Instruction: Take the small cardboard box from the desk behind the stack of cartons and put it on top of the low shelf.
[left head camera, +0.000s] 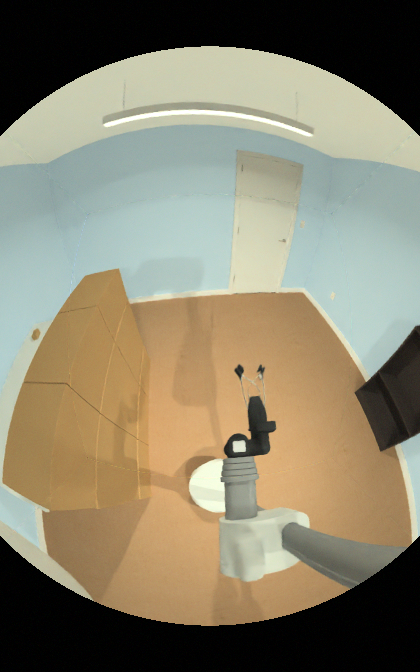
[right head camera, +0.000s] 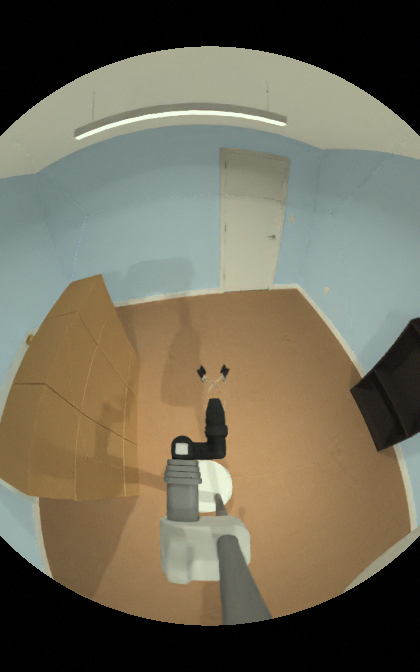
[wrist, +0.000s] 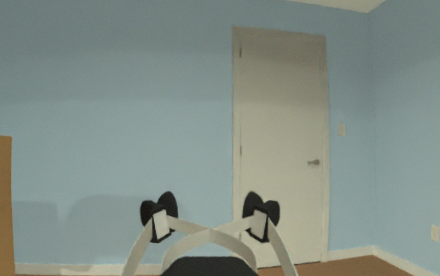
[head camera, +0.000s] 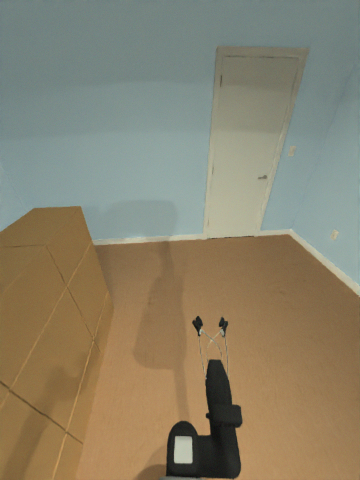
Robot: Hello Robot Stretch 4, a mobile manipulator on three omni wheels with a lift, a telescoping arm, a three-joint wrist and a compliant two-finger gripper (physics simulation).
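Where they show: gripper, fingertip midpoint: (left head camera: 248,364) (wrist: 210,208) (head camera: 209,317); robot's base at its link origin: (left head camera: 217,484).
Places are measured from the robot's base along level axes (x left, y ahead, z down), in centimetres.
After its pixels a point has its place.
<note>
The small cardboard box (left head camera: 36,334) @[y 87.4, x 160.5, z -72.3 cm] (right head camera: 30,339) shows at the far left in both side head views, on the light desk (left head camera: 16,361) @[y 58.0, x 173.3, z -69.2 cm] behind the cartons. The stack of cartons (head camera: 50,320) @[y 56.6, x 60.4, z -77.2 cm] (left head camera: 85,400) @[y 31.6, x 58.1, z -90.3 cm] (right head camera: 70,400) (wrist: 6,205) @[y 116.9, x 69.0, z -79.0 cm] stands to my left and hides most of the desk. My gripper (head camera: 210,325) (left head camera: 250,371) @[y 48.3, x -8.6, z -95.4 cm] (right head camera: 213,372) (wrist: 210,208) @[y 48.3, x -8.6, z -95.4 cm] is open and empty, over the floor to the right of the cartons and well apart from the box. A dark shelf unit (left head camera: 381,374) @[y 60.9, x -163.9, z -42.4 cm] (right head camera: 376,371) stands at the right wall; whether it is the low shelf I cannot tell.
The brown floor (head camera: 260,310) @[y 122.9, x -73.6, z 2.7 cm] (left head camera: 310,370) @[y 103.1, x -108.6, z 2.8 cm] (right head camera: 290,370) lies around the gripper and reaches the far wall. A closed white door (head camera: 247,150) @[y 253.9, x -72.0, z -121.1 cm] (left head camera: 265,225) @[y 253.6, x -70.3, z -108.3 cm] (right head camera: 252,225) (wrist: 280,140) @[y 253.2, x -67.3, z -108.7 cm] is in that wall. The cartons' right side runs close along my left.
</note>
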